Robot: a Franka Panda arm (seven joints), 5 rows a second.
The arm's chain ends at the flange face. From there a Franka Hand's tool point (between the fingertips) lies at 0.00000 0.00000 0.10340 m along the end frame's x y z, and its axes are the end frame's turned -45 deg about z.
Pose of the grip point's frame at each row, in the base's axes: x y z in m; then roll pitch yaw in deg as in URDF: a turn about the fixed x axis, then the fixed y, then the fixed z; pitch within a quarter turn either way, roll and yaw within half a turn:
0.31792 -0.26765 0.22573 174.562 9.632 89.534
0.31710 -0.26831 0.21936 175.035 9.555 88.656
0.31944 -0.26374 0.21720 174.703 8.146 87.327
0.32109 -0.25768 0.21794 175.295 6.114 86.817
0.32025 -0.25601 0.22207 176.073 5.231 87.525
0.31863 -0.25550 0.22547 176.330 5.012 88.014
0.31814 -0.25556 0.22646 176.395 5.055 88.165
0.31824 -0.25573 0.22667 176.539 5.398 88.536
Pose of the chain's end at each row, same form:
0.30826 -0.25035 0.32721 169.360 2.995 44.714
0.30855 -0.25101 0.32094 169.746 3.269 43.778
0.31059 -0.24872 0.31912 170.507 2.039 42.535
0.31323 -0.24625 0.32041 172.357 1.011 42.001
0.31358 -0.24631 0.32480 173.529 0.931 42.652
0.31233 -0.24626 0.32826 173.865 0.956 43.123
0.31193 -0.24626 0.32925 173.880 1.032 43.269
0.31225 -0.24586 0.32942 173.739 1.376 43.624

